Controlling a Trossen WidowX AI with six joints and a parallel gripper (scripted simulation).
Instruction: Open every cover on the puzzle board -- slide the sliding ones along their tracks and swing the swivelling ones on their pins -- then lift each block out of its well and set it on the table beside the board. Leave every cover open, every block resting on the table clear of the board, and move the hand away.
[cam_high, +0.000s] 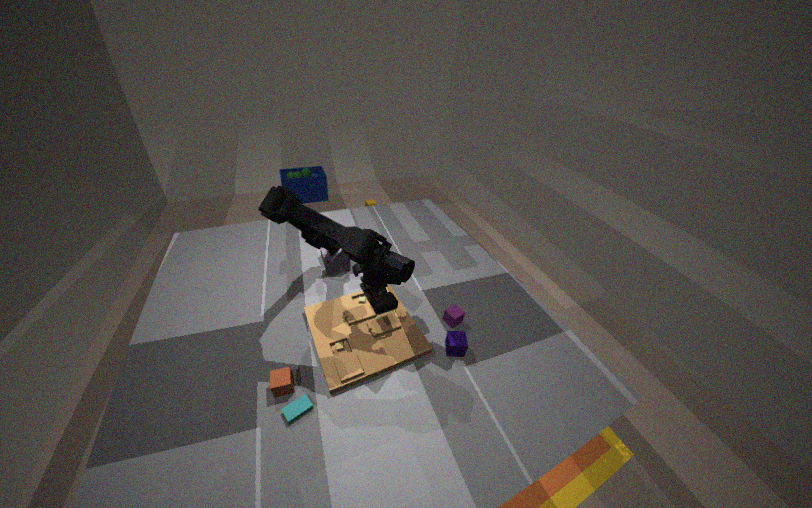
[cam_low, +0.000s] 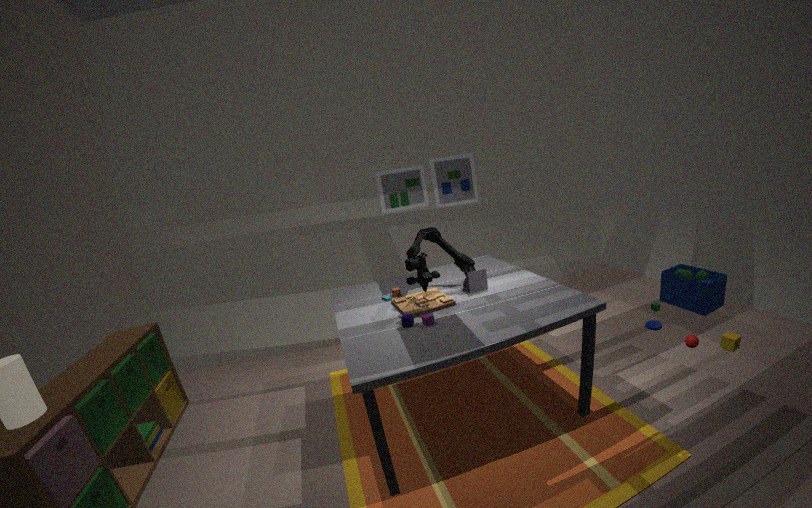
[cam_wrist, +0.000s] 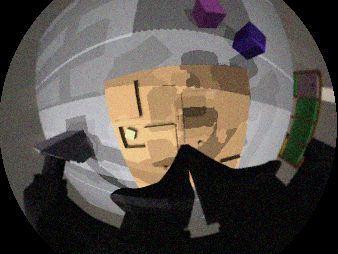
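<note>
The tan puzzle board lies 20 mm ahead of my gripper tip, 30 mm to the right of it and 60 mm below it. The rest, counted from my gripper tip: magenta block 60 mm ahead, 250 mm to the left, 60 mm below; then orange block 130 mm ahead, 270 mm to the right, 60 mm below; then purple block 160 mm ahead, 200 mm to the left, 60 mm below.
</note>
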